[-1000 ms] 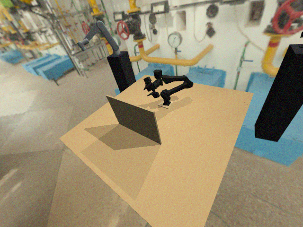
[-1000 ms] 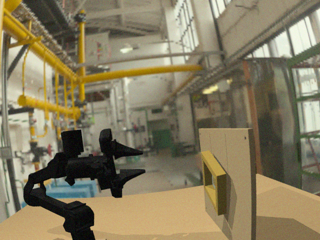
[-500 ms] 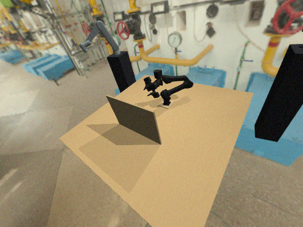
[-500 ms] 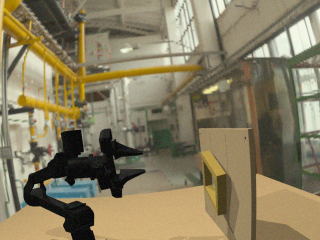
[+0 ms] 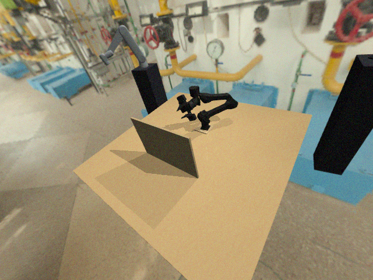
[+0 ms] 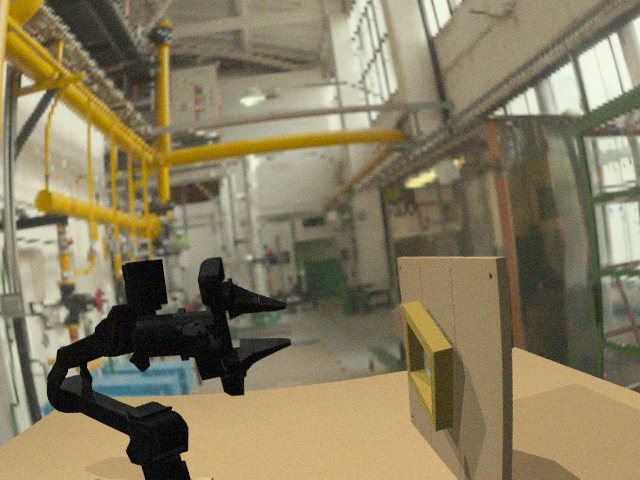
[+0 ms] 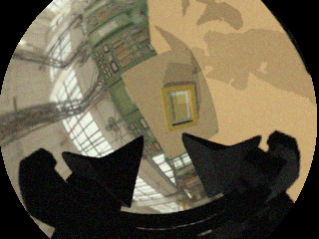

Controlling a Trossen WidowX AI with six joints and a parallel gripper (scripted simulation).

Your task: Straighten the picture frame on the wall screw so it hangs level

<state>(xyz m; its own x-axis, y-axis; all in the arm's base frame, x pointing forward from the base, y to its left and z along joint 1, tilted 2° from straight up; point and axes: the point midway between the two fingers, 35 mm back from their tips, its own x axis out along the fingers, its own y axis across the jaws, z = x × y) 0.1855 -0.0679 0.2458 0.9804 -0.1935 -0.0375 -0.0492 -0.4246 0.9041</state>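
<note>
Right now the yellow picture frame is 19 cm ahead of my gripper tip, 9 cm below it and 2 cm to the right of it. From my gripper tip the other things lie so: tan wall panel: 20 cm ahead, 10 cm below, 2 cm to the right.
</note>
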